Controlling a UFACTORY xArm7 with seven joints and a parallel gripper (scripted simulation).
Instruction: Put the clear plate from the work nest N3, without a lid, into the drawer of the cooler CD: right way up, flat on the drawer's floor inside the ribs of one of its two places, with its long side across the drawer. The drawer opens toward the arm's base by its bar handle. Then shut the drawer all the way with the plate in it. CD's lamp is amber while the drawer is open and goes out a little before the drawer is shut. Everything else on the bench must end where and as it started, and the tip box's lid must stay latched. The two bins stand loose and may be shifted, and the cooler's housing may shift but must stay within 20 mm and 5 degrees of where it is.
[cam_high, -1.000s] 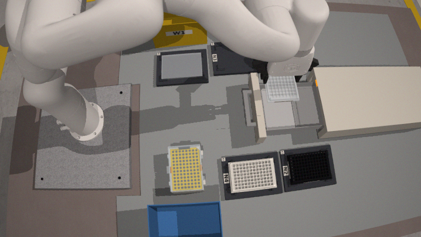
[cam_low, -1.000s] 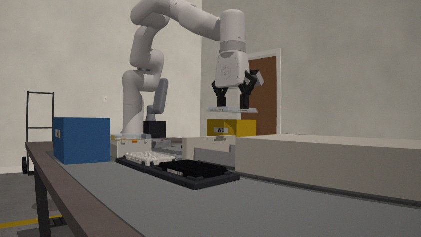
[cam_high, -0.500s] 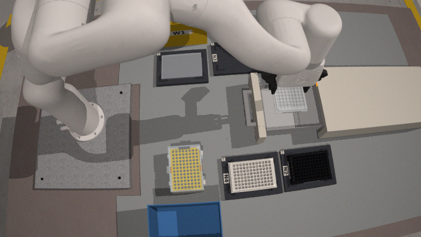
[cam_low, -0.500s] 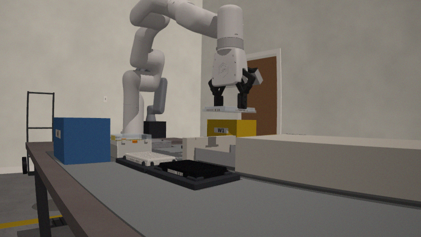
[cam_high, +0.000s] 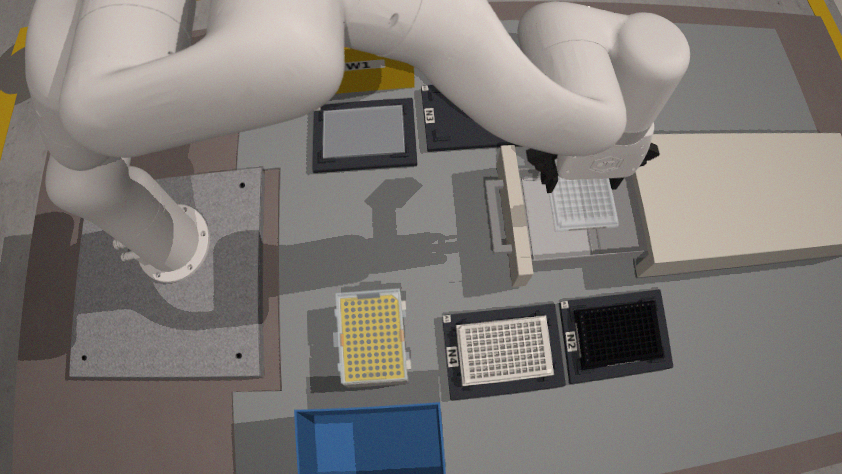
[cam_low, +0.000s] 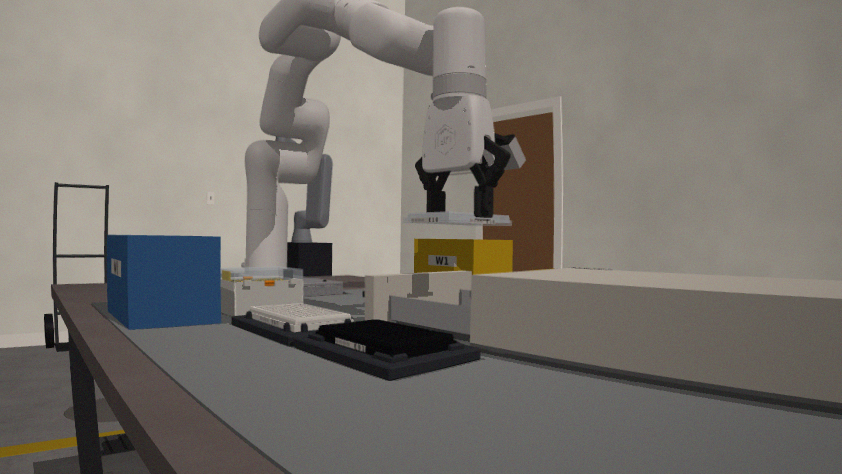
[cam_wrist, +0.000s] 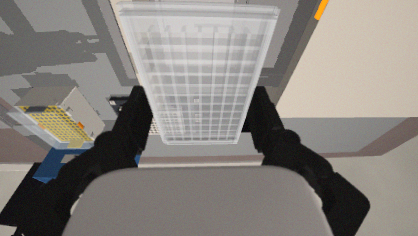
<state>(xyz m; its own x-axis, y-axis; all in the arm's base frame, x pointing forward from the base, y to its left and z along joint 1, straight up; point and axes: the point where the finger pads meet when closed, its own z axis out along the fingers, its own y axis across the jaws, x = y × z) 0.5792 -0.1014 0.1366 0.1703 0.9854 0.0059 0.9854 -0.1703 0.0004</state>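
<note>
My gripper is now 1 cm above the clear plate. Round my hand: black plate 19 cm to the right, 14 cm below, 3 cm ahead; yellow rack 18 cm to the left, 10 cm below, 9 cm ahead; drawer 14 cm below, 3 cm ahead.
</note>
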